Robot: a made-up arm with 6 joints.
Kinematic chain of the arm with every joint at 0, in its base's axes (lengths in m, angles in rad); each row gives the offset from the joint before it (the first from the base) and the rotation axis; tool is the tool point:
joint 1: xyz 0 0 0.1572 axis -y
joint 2: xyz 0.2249 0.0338 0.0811 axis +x
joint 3: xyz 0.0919 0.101 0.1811 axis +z
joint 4: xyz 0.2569 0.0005 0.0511 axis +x
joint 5: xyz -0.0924 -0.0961 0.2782 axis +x
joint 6: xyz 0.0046 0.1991 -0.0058 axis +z
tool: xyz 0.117 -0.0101 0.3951
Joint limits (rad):
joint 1: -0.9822..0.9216
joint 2: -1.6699..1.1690
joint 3: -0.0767..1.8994
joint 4: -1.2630..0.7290
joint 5: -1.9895..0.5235
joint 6: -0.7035..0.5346
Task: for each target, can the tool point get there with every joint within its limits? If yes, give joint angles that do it. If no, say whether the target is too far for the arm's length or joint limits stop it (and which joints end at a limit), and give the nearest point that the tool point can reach.
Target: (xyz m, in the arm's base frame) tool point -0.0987 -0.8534 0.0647
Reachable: no: joint limits stop it (at a limit: joint 1, joint 2, joint 3, joint 5, joint 6) | nearest point 0.2070 -0.7525 -0.3359 | short by 0.514 m
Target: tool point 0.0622 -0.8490 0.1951
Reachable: no: joint limits stop it (at a limit: joint 3, joint 5, joint 6) | nearest point 0.4491 -0.7750 0.4308 | short by 0.459 m
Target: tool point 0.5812 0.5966 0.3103
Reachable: yes | joints -0.1410 -0.4127 0.1394 -0.0467 -1.4601 -0.1232
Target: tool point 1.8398 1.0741 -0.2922
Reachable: no: too far | nearest point 1.0672 0.6063 -0.1035 | short by 0.923 m
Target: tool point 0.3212 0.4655 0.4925
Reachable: yes | joints -0.6999 -0.1565 1.6356 0.3247 -1.4189 0.2983
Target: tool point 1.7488 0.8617 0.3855
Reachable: no: too far | nearest point 1.1233 0.5436 0.3038 | short by 0.707 m
